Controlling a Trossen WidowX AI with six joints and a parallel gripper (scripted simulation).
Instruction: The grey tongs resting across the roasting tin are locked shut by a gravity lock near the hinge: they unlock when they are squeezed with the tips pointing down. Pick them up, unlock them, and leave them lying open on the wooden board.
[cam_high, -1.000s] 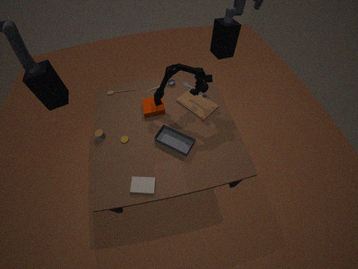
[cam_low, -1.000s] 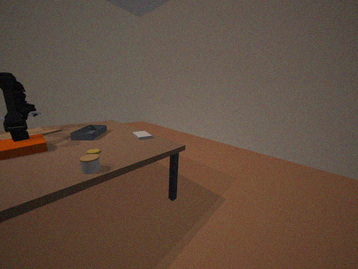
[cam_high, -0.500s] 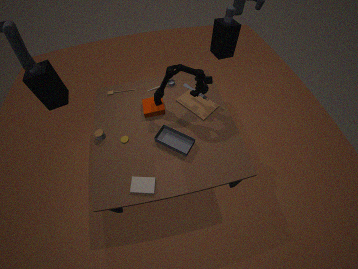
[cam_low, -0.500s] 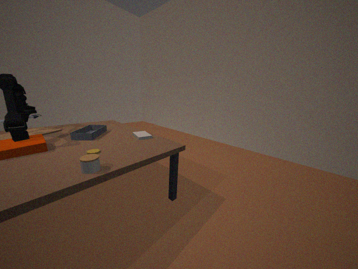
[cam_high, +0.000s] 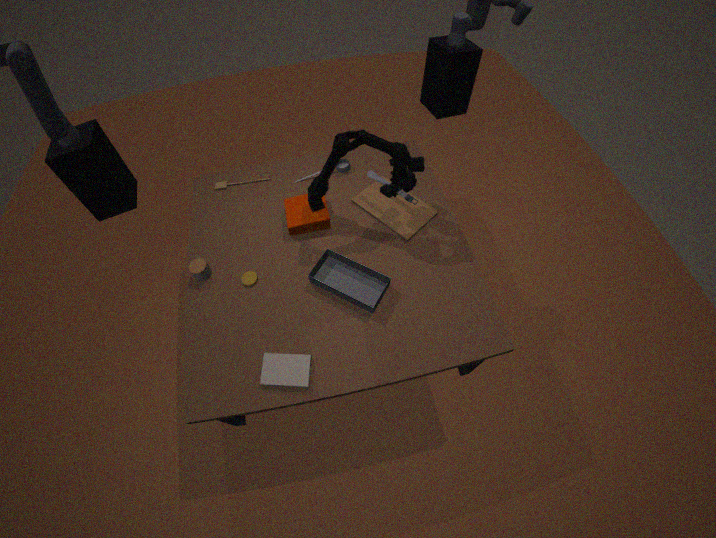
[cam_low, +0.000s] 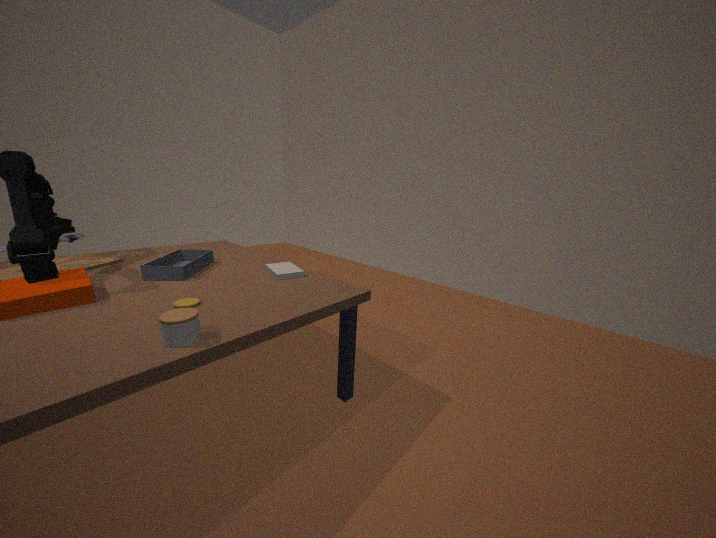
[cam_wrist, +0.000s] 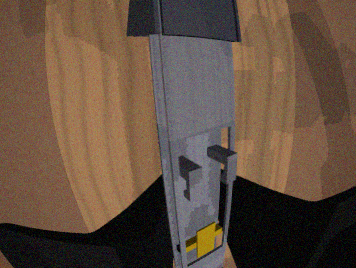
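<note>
Right now my gripper tip is 80 mm above the wooden board. Round my gripper tip: white pad 720 mm to the right, 570 mm ahead, 70 mm below; then yellow lock piece 40 mm above, 10 mm behind; then roasting tin 360 mm to the right, 310 mm ahead, 50 mm below.
</note>
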